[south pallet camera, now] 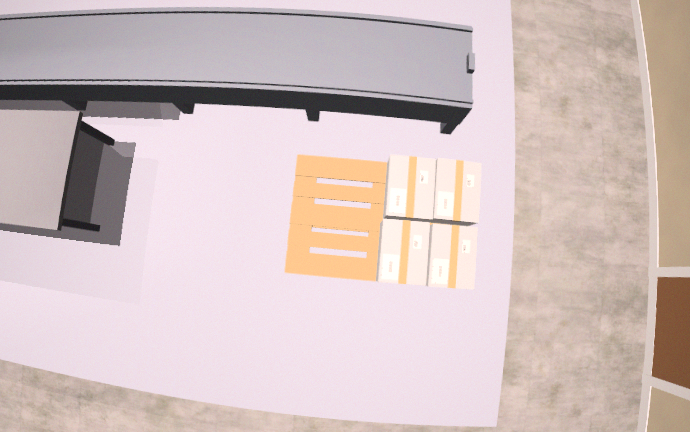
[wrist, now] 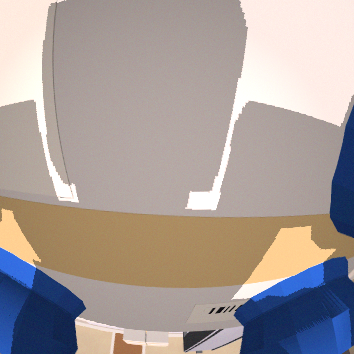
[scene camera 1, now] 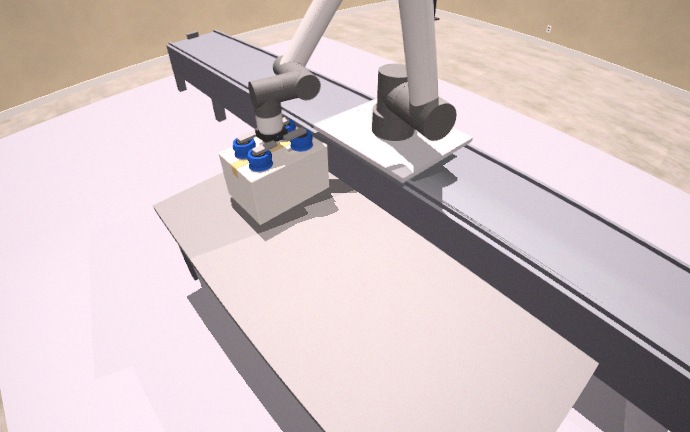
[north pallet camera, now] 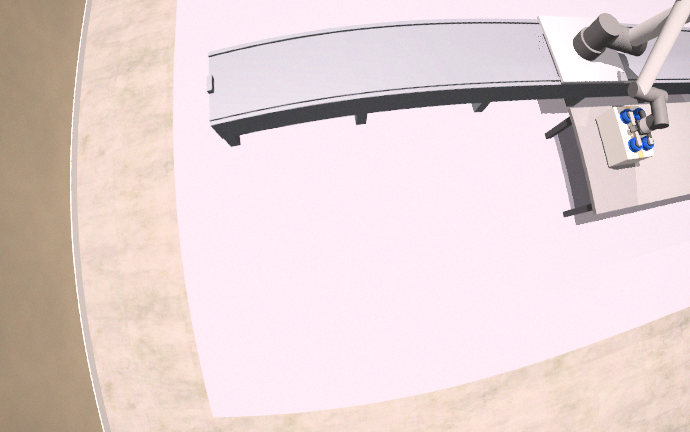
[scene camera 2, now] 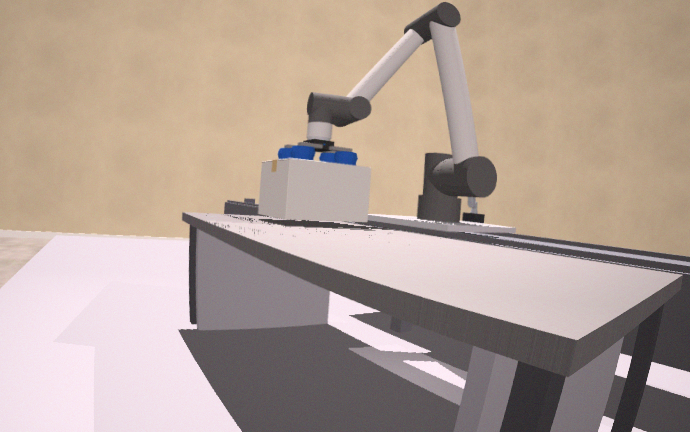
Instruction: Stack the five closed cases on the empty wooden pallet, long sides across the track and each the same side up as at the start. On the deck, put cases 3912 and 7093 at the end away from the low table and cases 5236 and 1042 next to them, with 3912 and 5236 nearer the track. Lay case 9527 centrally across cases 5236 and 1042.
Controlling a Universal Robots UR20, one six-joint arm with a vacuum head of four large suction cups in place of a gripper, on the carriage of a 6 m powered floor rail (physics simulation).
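Where they show: hand, its tool point: (wrist: 160, 226) (scene camera 1: 274, 152); arm's base, origin of its link: (scene camera 1: 392, 129) (north pallet camera: 585, 47) (scene camera 2: 438, 220).
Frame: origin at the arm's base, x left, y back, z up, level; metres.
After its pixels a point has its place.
Observation:
My gripper (scene camera 1: 273, 144) @[x 0.015, y -0.784, z 0.192 m] (scene camera 2: 317, 152) (north pallet camera: 637, 129) @[x 0.015, y -0.784, z 0.192 m] has its blue suction cups down on the top of white case 9527 (scene camera 1: 290, 185) @[x 0.155, y -0.806, z 0.105 m] (scene camera 2: 328, 190) @[x 0.155, y -0.800, z 0.102 m] (north pallet camera: 613, 142) @[x -0.133, y -0.828, z 0.104 m] (wrist: 145, 135). It holds the case level, slightly above the low table (scene camera 1: 387, 284) @[x 0.721, y -0.786, z -0.040 m] (scene camera 2: 458, 269) @[x 1.086, y -1.064, z -0.040 m] (south pallet camera: 30, 167) @[x 1.148, y -0.906, z -0.041 m], with a shadow beneath. Its number is hidden; its tape shows in the wrist view. In the south pallet view, four cases (south pallet camera: 425, 198) @[x 3.768, y -0.868, z -0.194 m] (south pallet camera: 471, 203) @[x 4.062, y -0.871, z -0.193 m] (south pallet camera: 417, 264) @[x 3.747, y -1.274, z -0.195 m] (south pallet camera: 465, 269) @[x 4.048, y -1.281, z -0.193 m] stand two by two on the wooden pallet (south pallet camera: 300, 239) @[x 3.006, y -1.173, z -0.426 m], long sides across the track, at the end away from the table. Their numbers are too small to read.
The rail track (scene camera 1: 560, 218) (north pallet camera: 356, 61) (south pallet camera: 229, 50) runs beside the table and past the pallet. The white carriage (scene camera 1: 356, 122) @[x -0.200, y -0.099, z 0.000 m] (north pallet camera: 555, 45) @[x -0.301, y 0.015, z 0.000 m] with the arm's base stands on it, beside the held case. Bare slatted deck shows at the pallet's end nearer the table.

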